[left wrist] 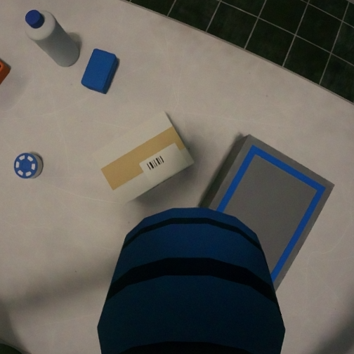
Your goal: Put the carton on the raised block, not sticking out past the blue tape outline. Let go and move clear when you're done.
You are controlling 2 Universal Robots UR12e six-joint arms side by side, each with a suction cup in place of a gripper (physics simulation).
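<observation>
The carton, white with a tan band and a barcode label, lies on the table left of the raised block and apart from it. The raised block is grey, with a blue tape outline on its top; its near left part is hidden behind my left suction cup. My left suction cup, dark blue and ribbed, fills the bottom middle of the left wrist view. It is apart from the carton in the view, with nothing seen attached, so it is open. My right suction cup does not show.
A blue block lies beyond the carton, beside a grey bottle with a blue cap. A blue and white round piece is at the left. Part of an orange object shows at the left edge. The table edge runs along the upper right.
</observation>
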